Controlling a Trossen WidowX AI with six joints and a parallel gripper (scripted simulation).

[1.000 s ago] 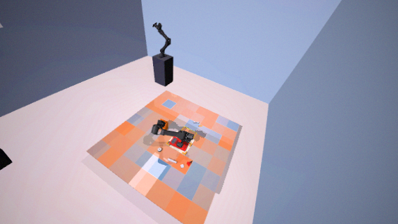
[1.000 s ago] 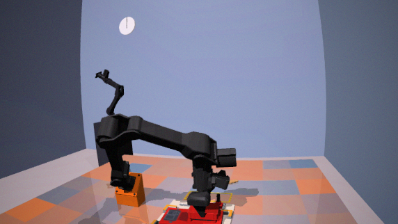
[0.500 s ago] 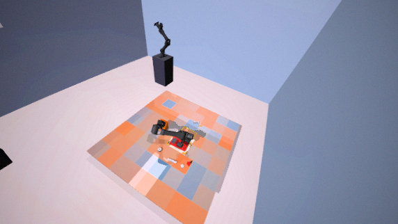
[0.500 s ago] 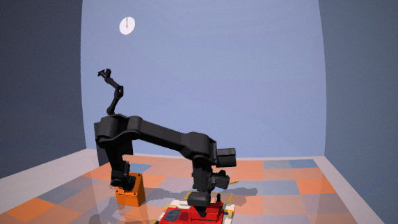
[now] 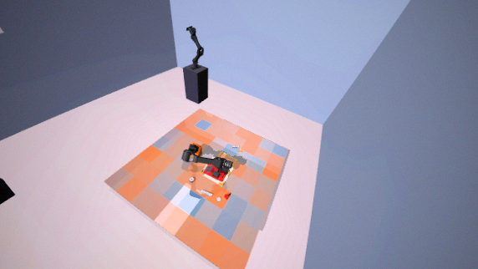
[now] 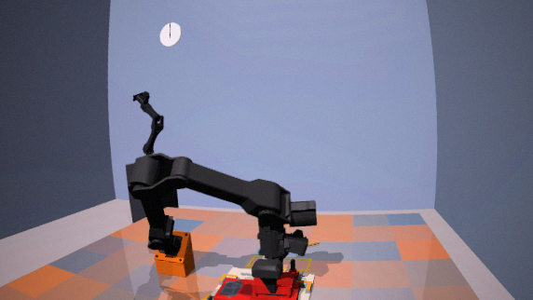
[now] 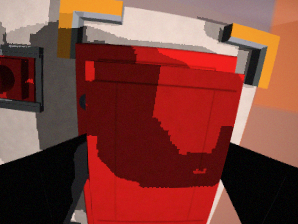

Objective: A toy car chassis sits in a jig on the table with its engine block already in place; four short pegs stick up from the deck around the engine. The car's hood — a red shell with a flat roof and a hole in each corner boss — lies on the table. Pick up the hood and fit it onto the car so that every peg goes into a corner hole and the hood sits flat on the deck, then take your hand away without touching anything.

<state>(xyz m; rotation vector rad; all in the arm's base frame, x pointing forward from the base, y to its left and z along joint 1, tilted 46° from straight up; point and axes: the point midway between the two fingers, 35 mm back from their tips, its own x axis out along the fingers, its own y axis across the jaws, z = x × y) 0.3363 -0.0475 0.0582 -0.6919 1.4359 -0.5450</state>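
Right now the red hood is 1 cm above my gripper tip. From my gripper tip the other things lie so: white jig (4 cm behind, 2 cm to the left, 3 cm below).
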